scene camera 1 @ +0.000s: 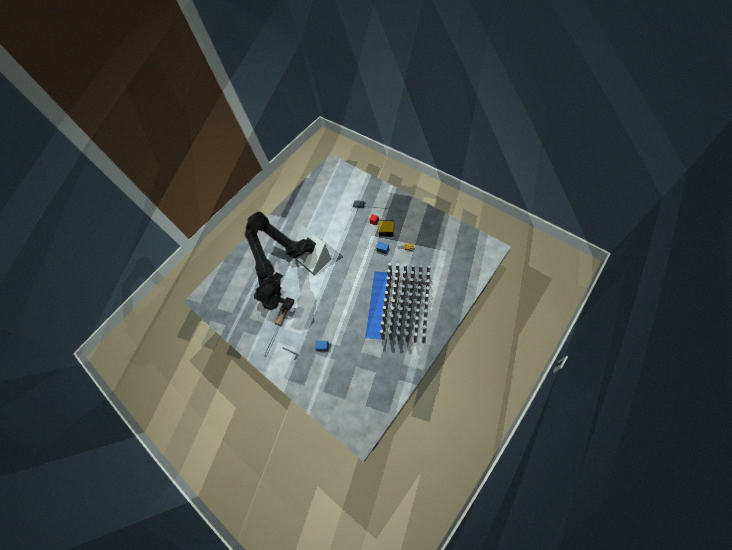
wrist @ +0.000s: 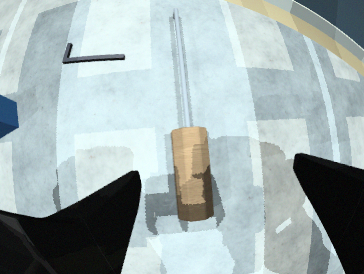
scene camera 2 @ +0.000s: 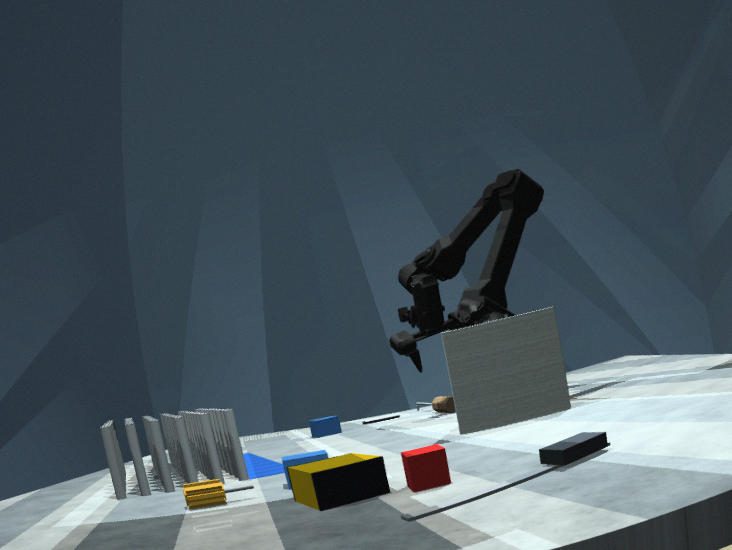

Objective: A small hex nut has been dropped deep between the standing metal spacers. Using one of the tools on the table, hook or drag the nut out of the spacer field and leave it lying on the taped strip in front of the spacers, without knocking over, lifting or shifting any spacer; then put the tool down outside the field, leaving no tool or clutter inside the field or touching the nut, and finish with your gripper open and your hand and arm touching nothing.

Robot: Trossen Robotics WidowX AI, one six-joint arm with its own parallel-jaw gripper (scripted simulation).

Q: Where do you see a red cube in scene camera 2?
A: At 425,468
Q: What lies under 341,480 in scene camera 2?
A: A yellow-black box.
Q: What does the gripper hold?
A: Nothing.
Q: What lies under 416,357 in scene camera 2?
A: The gripper.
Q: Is the gripper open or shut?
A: Open.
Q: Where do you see a blue taped strip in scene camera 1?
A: At 373,329
